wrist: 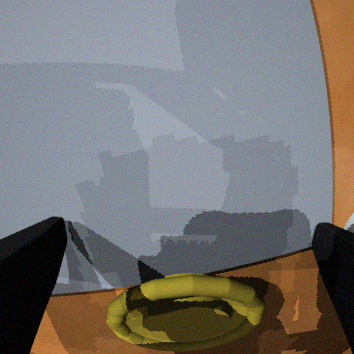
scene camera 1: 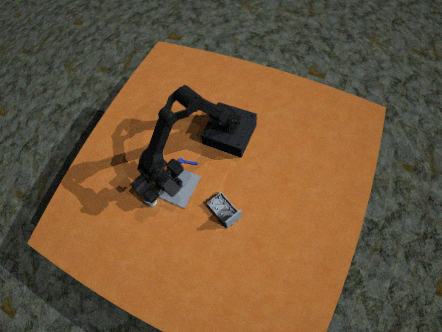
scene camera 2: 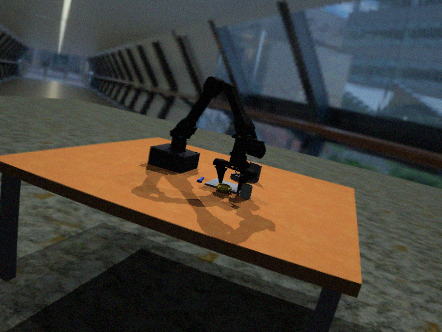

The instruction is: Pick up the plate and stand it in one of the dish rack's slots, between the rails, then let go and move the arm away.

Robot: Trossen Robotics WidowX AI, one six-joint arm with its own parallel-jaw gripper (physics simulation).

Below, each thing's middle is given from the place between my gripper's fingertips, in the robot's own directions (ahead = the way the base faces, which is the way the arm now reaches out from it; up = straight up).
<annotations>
I see my gripper 40 mm to the right of the grey mat (wrist: 169,144) and 30 mm past it.
</annotations>
